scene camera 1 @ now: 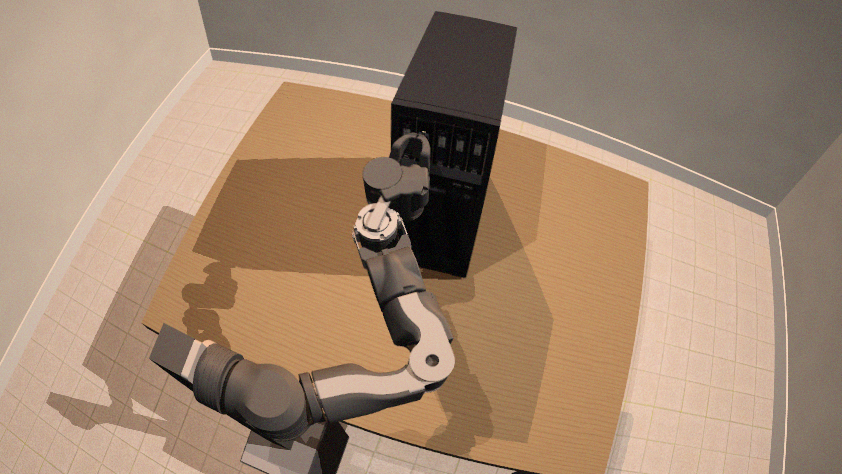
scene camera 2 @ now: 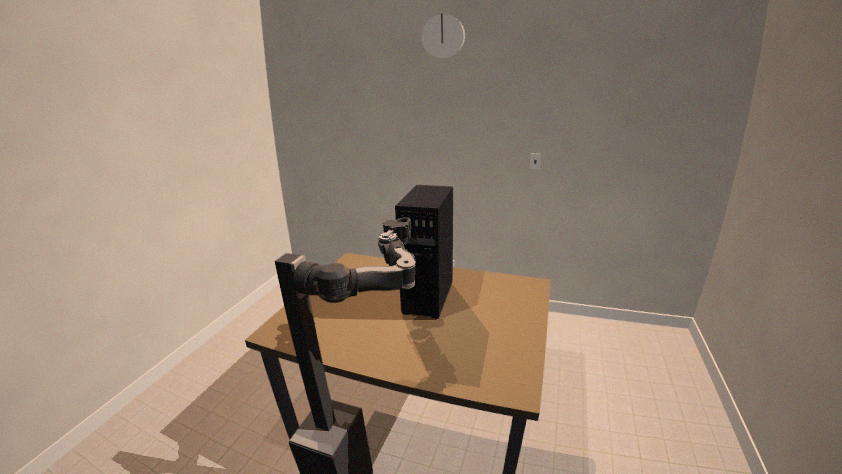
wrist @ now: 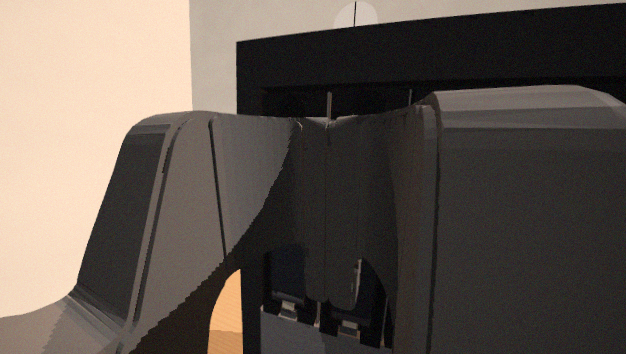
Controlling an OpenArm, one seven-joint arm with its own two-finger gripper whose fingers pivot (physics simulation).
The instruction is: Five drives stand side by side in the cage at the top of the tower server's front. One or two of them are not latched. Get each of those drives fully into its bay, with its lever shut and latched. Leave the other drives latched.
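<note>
The black tower server [scene camera 1: 465,64] [scene camera 2: 446,253] [wrist: 425,55] stands upright, with the drive cage at the top of its front. My gripper [scene camera 1: 419,136] [scene camera 2: 404,220] [wrist: 339,208] is shut and empty, its fingertips together at the left part of the cage, in front of the second drive from the left. The lower end of that second drive [wrist: 367,300] shows beside and below the fingertips; its upper part and lever are hidden. The leftmost drive [scene camera 1: 407,130] [wrist: 286,275] is partly covered. The third [scene camera 1: 441,141], fourth [scene camera 1: 459,144] and fifth [scene camera 1: 477,148] drives stand side by side, upright, with pale labels. Contact and latching cannot be told.
The tower stands on the wooden table [scene camera 1: 589,235] [scene camera 2: 512,329]. The arm [scene camera 1: 406,276] [scene camera 2: 377,277] reaches from its post [scene camera 2: 306,347] at the table's front left to the tower's front. A grey wall [scene camera 1: 648,76] [scene camera 2: 353,117] rises behind the tower.
</note>
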